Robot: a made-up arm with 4 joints.
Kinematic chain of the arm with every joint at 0, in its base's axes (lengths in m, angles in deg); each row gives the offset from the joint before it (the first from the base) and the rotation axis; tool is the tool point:
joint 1: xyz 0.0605 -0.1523 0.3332 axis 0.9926 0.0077 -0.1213
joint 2: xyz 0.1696 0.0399 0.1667 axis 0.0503 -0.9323 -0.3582
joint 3: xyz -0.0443 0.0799 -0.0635 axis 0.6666 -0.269 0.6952
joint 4: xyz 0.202 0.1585 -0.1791 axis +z
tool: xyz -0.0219 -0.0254 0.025
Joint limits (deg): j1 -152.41..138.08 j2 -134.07..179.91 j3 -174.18..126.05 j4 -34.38..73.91
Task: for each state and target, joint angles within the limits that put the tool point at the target. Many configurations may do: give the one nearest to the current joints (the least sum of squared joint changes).
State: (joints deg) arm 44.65 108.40 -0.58 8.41
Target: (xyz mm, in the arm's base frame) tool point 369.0 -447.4 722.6
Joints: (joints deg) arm 50.75 119.32 19.54 29.23
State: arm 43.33 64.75 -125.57 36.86
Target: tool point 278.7 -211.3 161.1
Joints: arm 79.42 70.91 -103.68 65.32
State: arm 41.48 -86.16 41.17 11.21
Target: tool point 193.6 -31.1 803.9
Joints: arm 23.11 -127.61 78.85 -21.24
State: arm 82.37 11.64 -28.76 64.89
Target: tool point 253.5 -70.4 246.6
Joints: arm 72.76 -21.56 -60.27 70.87
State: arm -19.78 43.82 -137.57 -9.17
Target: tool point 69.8 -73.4 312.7
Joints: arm 10.47 64.61 -174.18 -3.75
